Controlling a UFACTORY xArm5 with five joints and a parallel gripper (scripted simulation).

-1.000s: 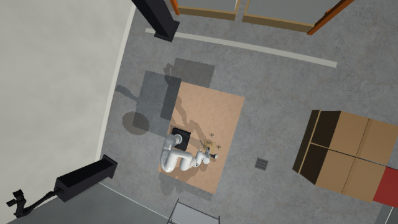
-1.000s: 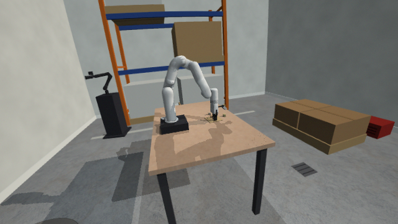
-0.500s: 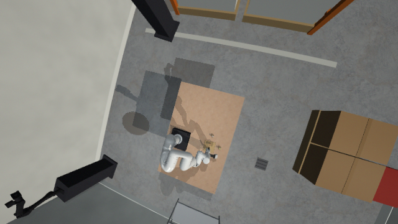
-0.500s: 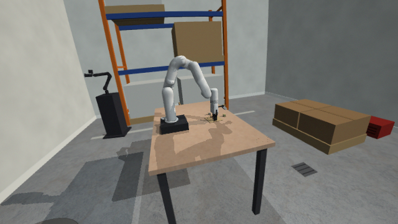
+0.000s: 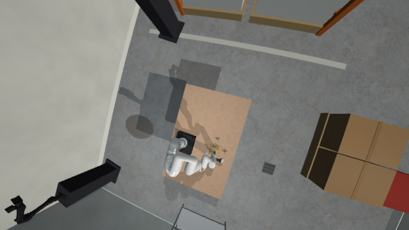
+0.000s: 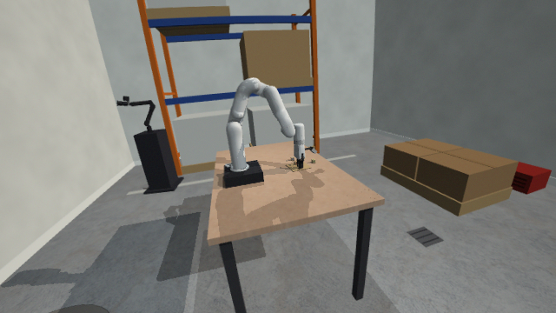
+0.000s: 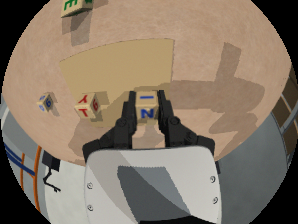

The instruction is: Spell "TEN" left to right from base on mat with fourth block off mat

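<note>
Right now the tan mat is 10 mm behind my hand, 40 mm to the left of it and 30 mm below it.
</note>
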